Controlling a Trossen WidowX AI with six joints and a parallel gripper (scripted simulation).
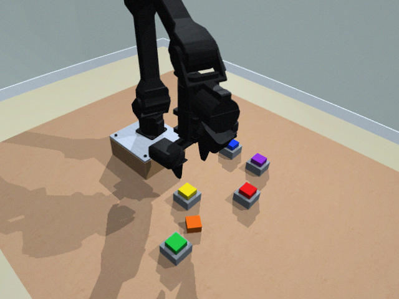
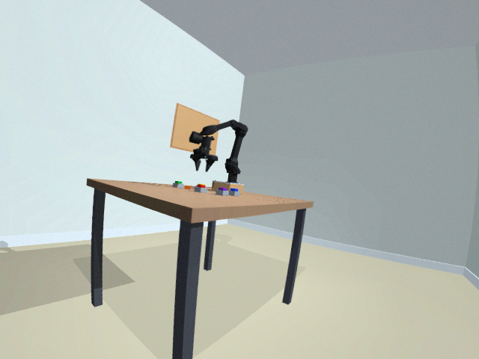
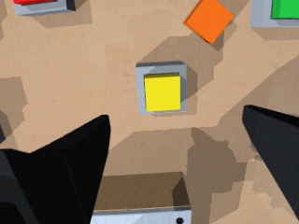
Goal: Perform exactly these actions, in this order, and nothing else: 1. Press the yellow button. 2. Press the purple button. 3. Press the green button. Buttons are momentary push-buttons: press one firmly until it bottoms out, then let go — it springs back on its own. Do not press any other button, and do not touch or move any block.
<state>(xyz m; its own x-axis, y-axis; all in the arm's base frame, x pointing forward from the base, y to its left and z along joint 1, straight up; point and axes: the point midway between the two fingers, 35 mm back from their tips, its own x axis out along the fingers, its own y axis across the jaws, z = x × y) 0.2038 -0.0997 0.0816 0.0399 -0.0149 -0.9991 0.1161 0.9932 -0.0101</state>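
My gripper tip is 1 cm past the yellow button and 8 cm above it. Also, from my gripper tip: orange block (5 cm ahead, 5 cm to the right, 10 cm below); red button (11 cm ahead, 9 cm to the left, 8 cm below); green button (5 cm ahead, 13 cm to the right, 8 cm below).
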